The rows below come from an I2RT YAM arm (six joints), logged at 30 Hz.
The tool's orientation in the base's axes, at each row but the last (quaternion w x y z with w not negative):
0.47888, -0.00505, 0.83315, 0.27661
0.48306, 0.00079, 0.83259, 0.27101
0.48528, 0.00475, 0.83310, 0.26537
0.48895, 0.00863, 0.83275, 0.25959
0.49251, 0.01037, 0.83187, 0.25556
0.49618, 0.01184, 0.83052, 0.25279
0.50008, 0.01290, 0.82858, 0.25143
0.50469, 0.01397, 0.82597, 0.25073
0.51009, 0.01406, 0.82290, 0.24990
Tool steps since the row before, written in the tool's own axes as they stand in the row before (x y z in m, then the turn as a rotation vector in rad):
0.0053, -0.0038, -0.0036, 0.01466, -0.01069, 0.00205
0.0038, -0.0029, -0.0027, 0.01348, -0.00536, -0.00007
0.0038, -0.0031, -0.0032, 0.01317, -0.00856, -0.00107
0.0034, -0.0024, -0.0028, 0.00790, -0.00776, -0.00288
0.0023, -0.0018, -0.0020, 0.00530, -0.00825, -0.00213
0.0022, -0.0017, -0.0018, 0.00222, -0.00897, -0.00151
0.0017, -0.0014, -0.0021, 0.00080, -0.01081, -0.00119
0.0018, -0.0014, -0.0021, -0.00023, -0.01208, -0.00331
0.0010, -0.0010, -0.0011, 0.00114, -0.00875, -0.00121
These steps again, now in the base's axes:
-0.0047, -0.0035, -0.0046, -0.00338, -0.00434, -0.01741
-0.0034, -0.0027, -0.0033, -0.00585, -0.00106, -0.01323
-0.0038, -0.0031, -0.0032, -0.00570, -0.00433, -0.01402
-0.0035, -0.0024, -0.0027, -0.00462, -0.00581, -0.00870
-0.0024, -0.0018, -0.0019, -0.00255, -0.00663, -0.00709
-0.0022, -0.0016, -0.0019, -0.00031, -0.00784, -0.00511
-0.0023, -0.0016, -0.0012, 0.00109, -0.00970, -0.00486
-0.0023, -0.0016, -0.0013, 0.00011, -0.01194, -0.00378
-0.0012, -0.0010, -0.0009, 0.00046, -0.00782, -0.00424

